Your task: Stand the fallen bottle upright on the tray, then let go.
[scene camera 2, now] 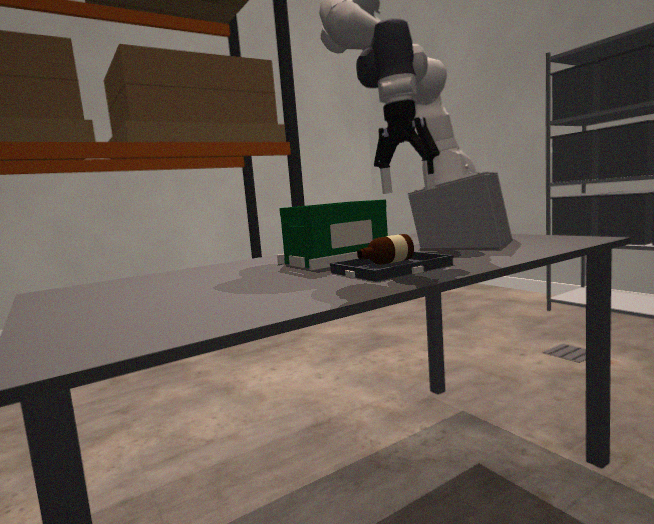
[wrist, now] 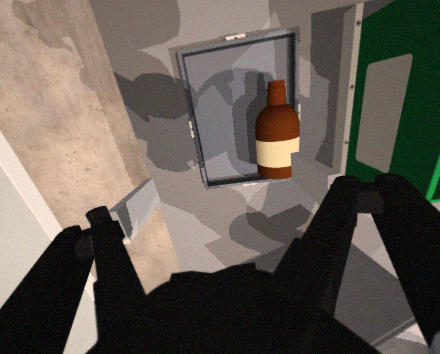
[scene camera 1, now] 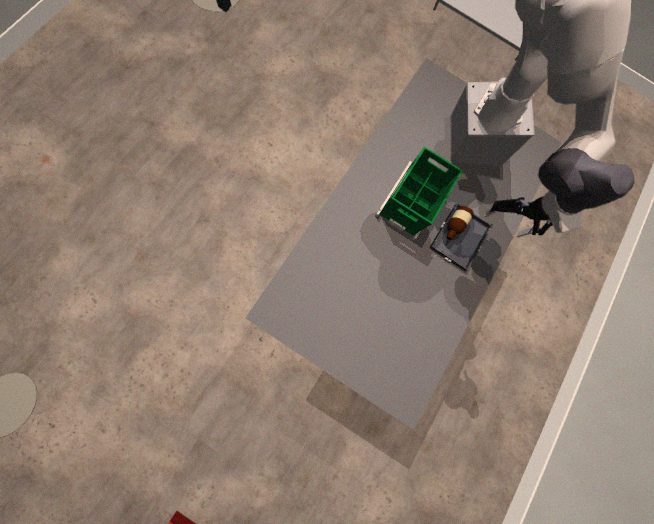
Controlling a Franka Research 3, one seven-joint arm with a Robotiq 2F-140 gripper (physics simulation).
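Observation:
The brown bottle (scene camera 1: 460, 218) (scene camera 2: 388, 249) (wrist: 277, 122) with a cream label lies on its side on the dark, shallow tray (scene camera 1: 470, 248) (scene camera 2: 376, 270) (wrist: 212, 115). It lies along the side nearest the green crate, its neck to the left in scene camera 2 and up in the wrist view. Its base is at the tray's edge on the robot base's side. My gripper (scene camera 1: 504, 224) (scene camera 2: 407, 188) (wrist: 221, 178) is open and empty, above the table and apart from the bottle. In the wrist view, the right fingertip blends into the grey background and seems to cover the bottle's lower right corner.
A green crate (scene camera 1: 408, 222) (scene camera 2: 305, 234) (wrist: 427, 90) with dividers stands close beside the tray, taller than it. The grey base block (scene camera 2: 461, 215) of the arm stands behind the tray. The table's long edge (scene camera 2: 272, 327) runs close along the tray's other side. Shelves stand farther back.

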